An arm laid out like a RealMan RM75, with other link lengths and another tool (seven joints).
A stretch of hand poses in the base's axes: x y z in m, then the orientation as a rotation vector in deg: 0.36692 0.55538 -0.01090 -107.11 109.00 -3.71; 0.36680 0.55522 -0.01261 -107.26 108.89 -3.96; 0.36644 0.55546 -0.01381 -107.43 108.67 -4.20; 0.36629 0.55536 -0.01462 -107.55 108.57 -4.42; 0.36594 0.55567 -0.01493 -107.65 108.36 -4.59; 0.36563 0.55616 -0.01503 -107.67 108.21 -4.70; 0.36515 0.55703 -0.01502 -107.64 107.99 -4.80; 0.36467 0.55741 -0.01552 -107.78 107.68 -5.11; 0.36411 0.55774 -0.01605 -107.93 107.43 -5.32; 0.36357 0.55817 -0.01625 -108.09 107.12 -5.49; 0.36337 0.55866 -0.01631 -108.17 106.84 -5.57; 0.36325 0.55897 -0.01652 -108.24 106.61 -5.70; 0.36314 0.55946 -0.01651 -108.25 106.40 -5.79; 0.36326 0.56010 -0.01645 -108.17 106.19 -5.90; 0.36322 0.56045 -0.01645 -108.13 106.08 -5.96; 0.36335 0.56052 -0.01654 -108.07 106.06 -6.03; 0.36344 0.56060 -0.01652 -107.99 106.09 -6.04; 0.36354 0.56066 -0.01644 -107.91 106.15 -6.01; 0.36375 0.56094 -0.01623 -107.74 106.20 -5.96; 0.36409 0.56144 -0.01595 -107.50 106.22 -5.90; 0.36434 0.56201 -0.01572 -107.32 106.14 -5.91; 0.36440 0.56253 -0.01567 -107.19 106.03 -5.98; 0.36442 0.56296 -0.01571 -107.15 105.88 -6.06
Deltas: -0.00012 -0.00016 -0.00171 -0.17 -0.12 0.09; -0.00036 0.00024 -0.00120 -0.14 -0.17 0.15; -0.00015 -0.00010 -0.00081 -0.14 -0.11 0.07; -0.00035 0.00031 -0.00031 -0.06 -0.16 0.13; -0.00031 0.00049 -0.00010 -0.01 -0.13 0.07; -0.00048 0.00087 0.00001 0.05 -0.19 0.08; -0.00048 0.00038 -0.00050 -0.12 -0.27 0.17; -0.00056 0.00033 -0.00053 -0.10 -0.18 0.17; -0.00054 0.00043 -0.00020 -0.06 -0.19 0.21; -0.00020 0.00049 -0.00006 0.02 -0.17 0.17; -0.00012 0.00031 -0.00021 -0.02 -0.17 0.13; -0.00011 0.00049 0.00001 0.03 -0.16 0.10; 0.00012 0.00064 0.00006 0.07 -0.21 0.05; -0.00004 0.00035 0.00000 0.03 -0.11 0.03; 0.00013 0.00007 -0.00009 0.01 -0.07 -0.03; 0.00009 0.00008 0.00002 0.03 -0.02 -0.06; 0.00010 0.00006 0.00008 0.04 0.01 -0.06; 0.00021 0.00028 0.00021 0.11 -0.02 -0.10; 0.00034 0.00050 0.00028 0.17 -0.06 -0.11; 0.00025 0.00057 0.00023 0.13 -0.13 -0.05; 0.00006 0.00052 0.00005 0.08 -0.15 -0.02; 0.00002 0.00043 -0.00004 0.04 -0.14 0.05
